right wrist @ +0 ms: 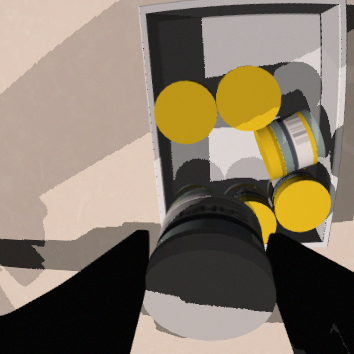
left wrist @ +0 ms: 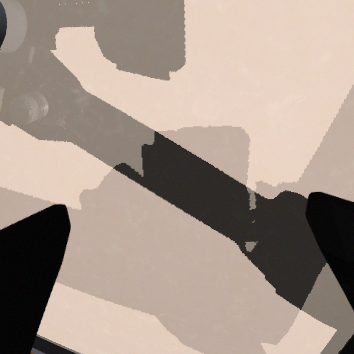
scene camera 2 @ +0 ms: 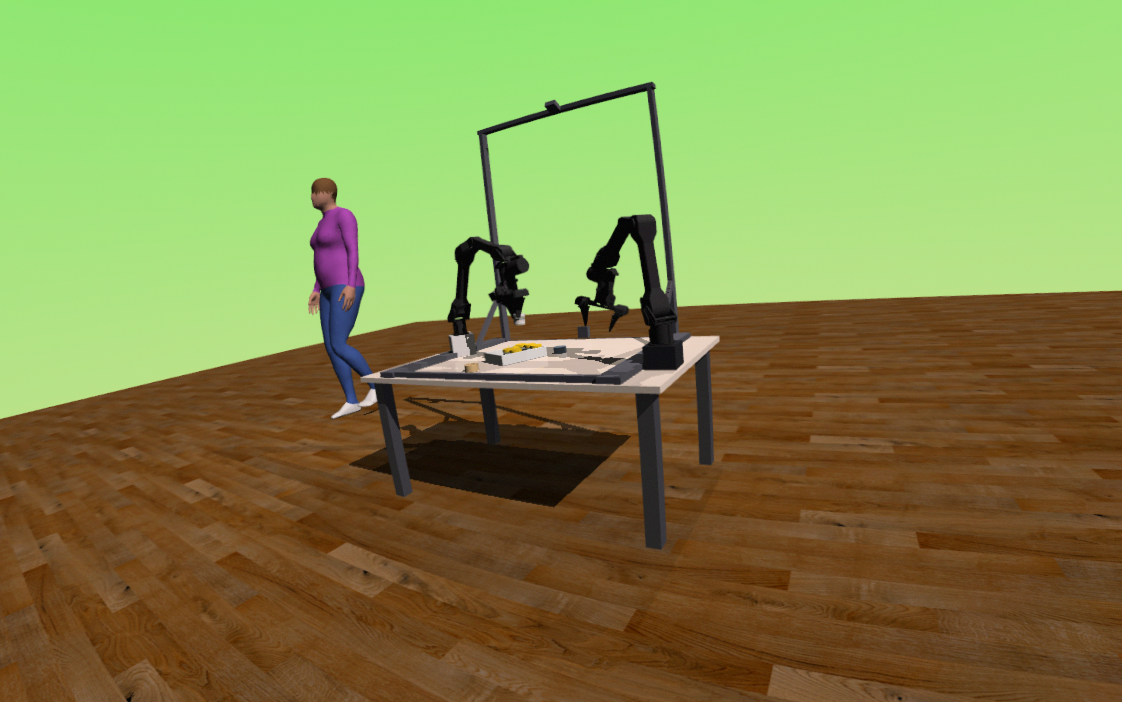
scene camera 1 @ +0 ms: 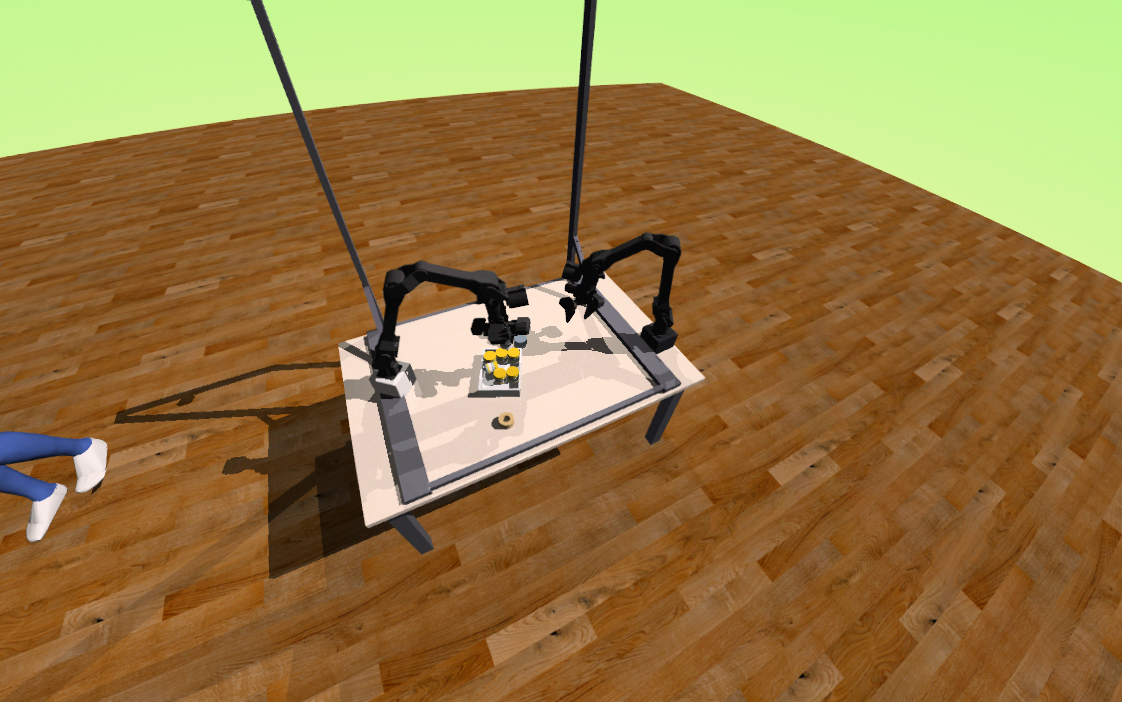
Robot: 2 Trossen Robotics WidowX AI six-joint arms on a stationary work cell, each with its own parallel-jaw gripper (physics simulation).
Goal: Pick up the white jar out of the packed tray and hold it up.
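Places are measured from the left arm's base along level axes (x up, y left, z back), in metres.
Pixels of known places: left gripper, between the fingertips: (left wrist: 189, 210) (scene camera 2: 597, 328) (scene camera 1: 575, 320); right gripper, between the fingertips: (right wrist: 208, 243) (scene camera 2: 516, 318) (scene camera 1: 505, 343); left arm's base, origin of its link: (scene camera 2: 662, 343) (scene camera 1: 660, 330); right arm's base, origin of its link: (scene camera 2: 460, 334) (scene camera 1: 389, 371).
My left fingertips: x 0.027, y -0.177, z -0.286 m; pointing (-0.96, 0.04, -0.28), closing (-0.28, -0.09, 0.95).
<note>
Ahead of a thing's pixels: the offset from my left fingertips to its top centre.
The white jar @(dy +0.030, dx +0.076, dz -0.303 m) (scene camera 2: 519, 320) (right wrist: 210, 285) hangs in my right gripper, its white lid partly shaded in the right wrist view. My right gripper (scene camera 2: 517, 312) (right wrist: 208, 243) is shut on it and holds it above the near end of the packed tray @(dy +0.037, dx -0.060, dz -0.335 m) (scene camera 2: 521, 357) (right wrist: 331, 50) (scene camera 1: 494, 393). In scene camera 1, I cannot make out the held jar. Yellow-lidded jars stand in the tray, and one jar @(dy +0.013, dx -0.050, dz -0.360 m) (right wrist: 295, 145) lies tipped on its side. My left gripper (scene camera 1: 579, 313) (scene camera 2: 599, 325) (left wrist: 189, 210) is open and empty, high above the table to the right of the tray.
A tan ring @(dy +0.231, dx -0.073, dz -0.402 m) (scene camera 1: 505, 420) (scene camera 2: 471, 367) lies in front of the tray. A small bluish object @(dy -0.079, dx -0.074, dz -0.202 m) (scene camera 1: 520, 339) stands behind it. A white block @(dy -0.083, dx -0.008, dz -0.687 m) (scene camera 1: 394, 383) (scene camera 2: 457, 344) is by the right arm's base. Dark frame rails edge the table. A person (scene camera 2: 335, 256) stands beyond it.
</note>
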